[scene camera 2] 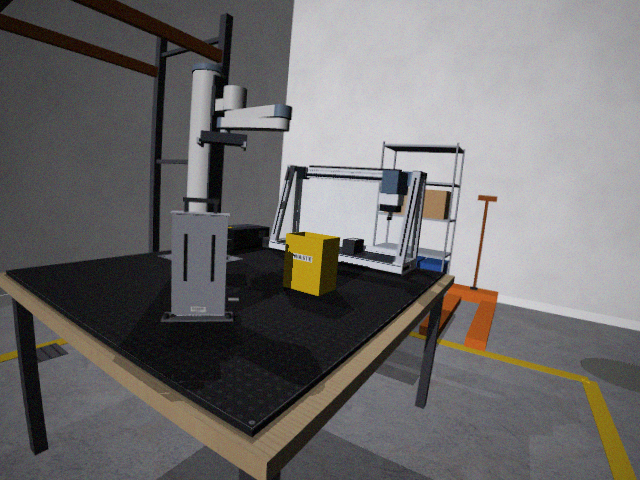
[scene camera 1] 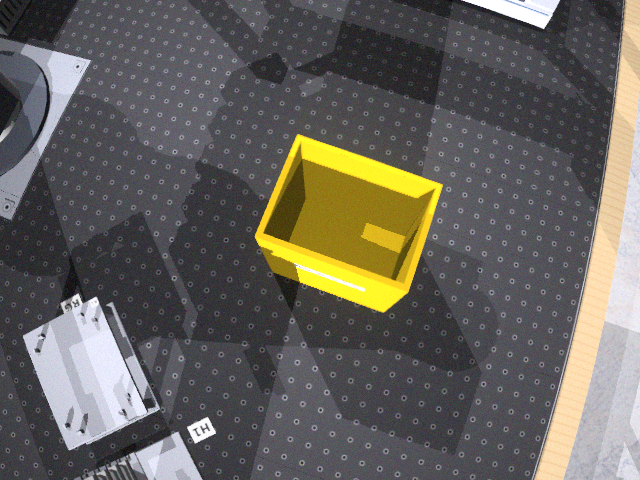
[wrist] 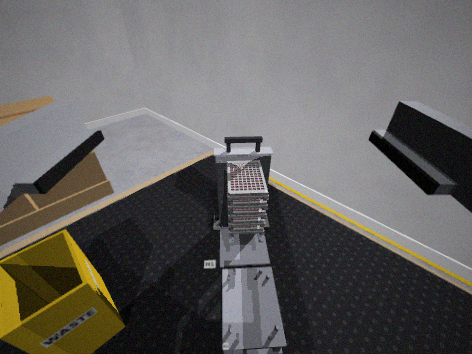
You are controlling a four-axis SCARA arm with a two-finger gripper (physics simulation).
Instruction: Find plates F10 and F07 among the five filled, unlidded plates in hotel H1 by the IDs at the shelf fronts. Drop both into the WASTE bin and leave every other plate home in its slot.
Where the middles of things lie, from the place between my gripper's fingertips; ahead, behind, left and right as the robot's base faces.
I see the grey tower (scene camera 2: 198, 291) 24 cm ahead of my hand, 27 cm to the right of it and 37 cm below it.
